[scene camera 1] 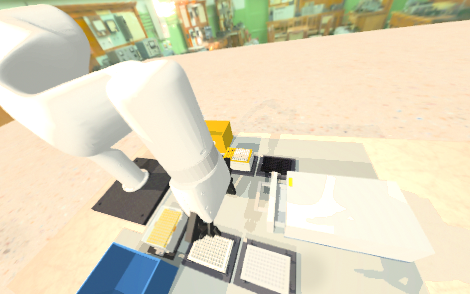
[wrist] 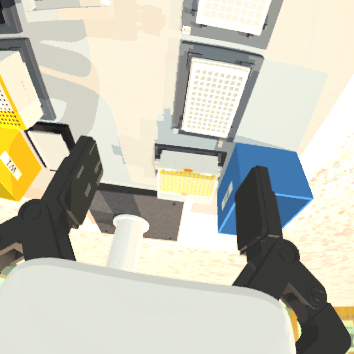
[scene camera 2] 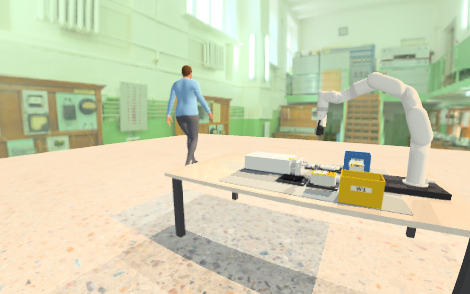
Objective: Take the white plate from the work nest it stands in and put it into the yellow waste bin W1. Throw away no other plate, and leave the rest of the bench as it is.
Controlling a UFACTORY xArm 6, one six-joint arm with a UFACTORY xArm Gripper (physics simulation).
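Where they show: gripper, fingertip midpoint: (scene camera 1: 222, 211) (wrist: 171, 166) (scene camera 2: 319, 135); arm's base, link origin: (scene camera 1: 136, 180) (wrist: 130, 222) (scene camera 2: 414, 183).
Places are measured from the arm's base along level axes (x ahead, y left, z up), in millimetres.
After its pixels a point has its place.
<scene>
A white plate with square wells (scene camera 1: 211, 252) @(x 463, y -244, z -7 mm) (wrist: 215, 97) @(x 470, y -243, z -1 mm) stands in a dark nest near the blue bin. A flatter white plate (scene camera 1: 267, 267) @(x 639, y -260, z 3 mm) (wrist: 234, 14) @(x 588, y -257, z 3 mm) stands in the neighbouring dark nest. A blank white plate (wrist: 52, 146) @(x 345, y 121, z -3 mm) lies in a black-framed nest beside the yellow bin; the arm hides it in scene camera 1. The yellow waste bin W1 (scene camera 1: 218, 129) @(x 352, y 349, z 38 mm) (scene camera 2: 361, 199) @(x 337, y 354, z 6 mm) (wrist: 24, 150) @(x 326, y 222, z -5 mm) stands at the bench edge, partly hidden by the arm in scene camera 1. My gripper (scene camera 1: 222, 211) @(x 545, y -207, z 227 mm) (scene camera 2: 320, 129) @(x 545, y -207, z 227 mm) (wrist: 171, 166) @(x 545, y -207, z 227 mm) is open and empty, high above the bench.
A blue bin (scene camera 1: 125, 270) @(x 186, y -329, z -16 mm) (scene camera 2: 349, 159) (wrist: 291, 170) @(x 352, y -400, z 37 mm) stands beside a yellow tip rack (scene camera 1: 165, 227) @(x 308, y -207, z 55 mm) (wrist: 187, 183) @(x 313, y -203, z 55 mm). A yellow-topped white rack (scene camera 1: 241, 159) @(x 524, y 100, z 54 mm) (scene camera 2: 324, 178) @(x 497, y 177, z 31 mm) stands near W1. A black plate (scene camera 1: 277, 165) @(x 680, y 117, z -2 mm) and a large white device (scene camera 1: 350, 210) @(x 870, y -111, z 79 mm) (scene camera 2: 270, 163) @(x 838, y 12, z 45 mm) are farther along.
</scene>
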